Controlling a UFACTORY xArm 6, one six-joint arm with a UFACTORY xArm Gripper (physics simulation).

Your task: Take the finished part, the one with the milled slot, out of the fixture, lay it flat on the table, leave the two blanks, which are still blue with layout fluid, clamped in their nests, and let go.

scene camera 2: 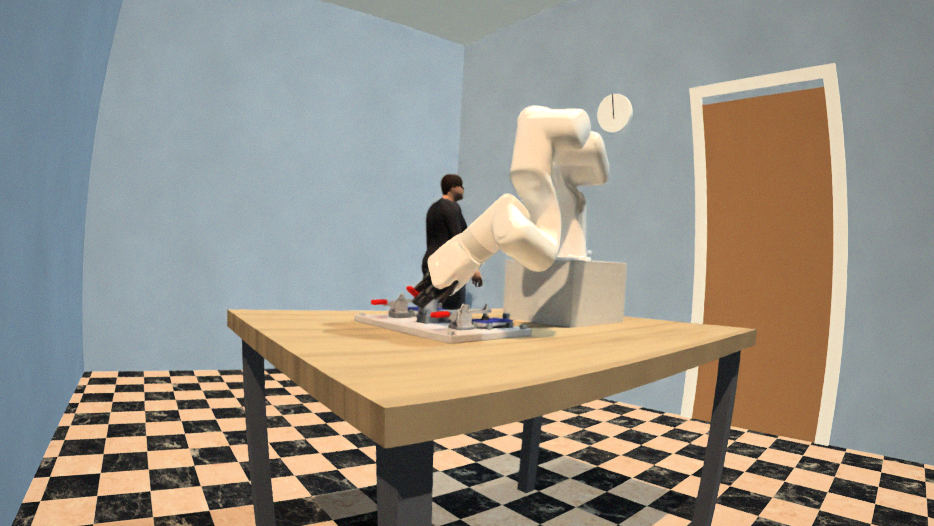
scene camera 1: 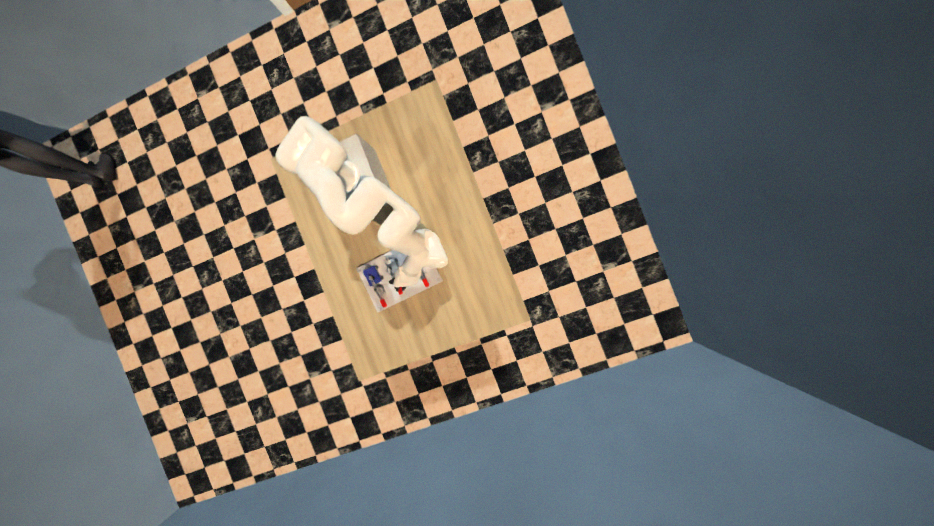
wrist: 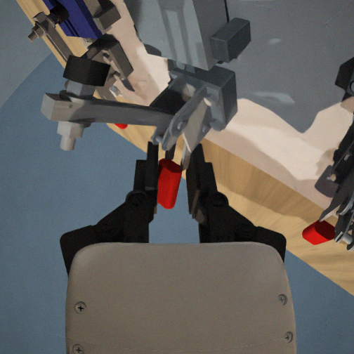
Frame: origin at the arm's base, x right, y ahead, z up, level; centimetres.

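Where they show: gripper, fingertip midpoint: (scene camera 2: pixel 415 300) (scene camera 1: pixel 399 288); arm's base, link origin: (scene camera 2: pixel 569 261) (scene camera 1: pixel 345 177).
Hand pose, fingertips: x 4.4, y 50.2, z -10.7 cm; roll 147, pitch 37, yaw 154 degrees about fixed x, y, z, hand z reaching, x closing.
Things, the pixels of their centre, and the offset from my fingertips. "*": a spot on its surface instead. Level surfaces: height alone.
- fixture plate, body centre: (scene camera 2: pixel 438 325) (scene camera 1: pixel 399 274) dx -0.5, dy -6.1, dz -5.7 cm
- end clamp with a red handle, surface spot: (scene camera 1: pixel 425 282) * dx -11.6, dy +2.7, dz -1.4 cm
- wooden table, surface height: dz -6.5 cm
My gripper (wrist: pixel 172 157) (scene camera 2: pixel 426 300) is shut on the red handle (wrist: pixel 169 184) (scene camera 2: pixel 412 291) of the middle toggle clamp; the handle lies between its black fingers. That clamp's grey arm (wrist: pixel 125 111), with a black rubber tip, stands off the part. The grey slotted part (wrist: pixel 182 30) is in the middle nest of the fixture plate (wrist: pixel 287 137) (scene camera 2: pixel 450 337) (scene camera 1: pixel 413 292), partly out of the wrist view. One blue blank (scene camera 1: pixel 372 274) (scene camera 2: pixel 493 322) (wrist: pixel 75 16) sits in an end nest under its clamp. The other blank is hardly visible behind the gripper in scene camera 2.
An end clamp with a red handle (wrist: pixel 318 232) (scene camera 1: pixel 425 282) stands on one side of my gripper. Another red handle (scene camera 1: pixel 383 302) (scene camera 2: pixel 440 314) is on the other side. The plate lies on the wooden table (scene camera 1: pixel 470 261) (scene camera 2: pixel 313 352). A person (scene camera 2: pixel 445 218) stands behind the table.
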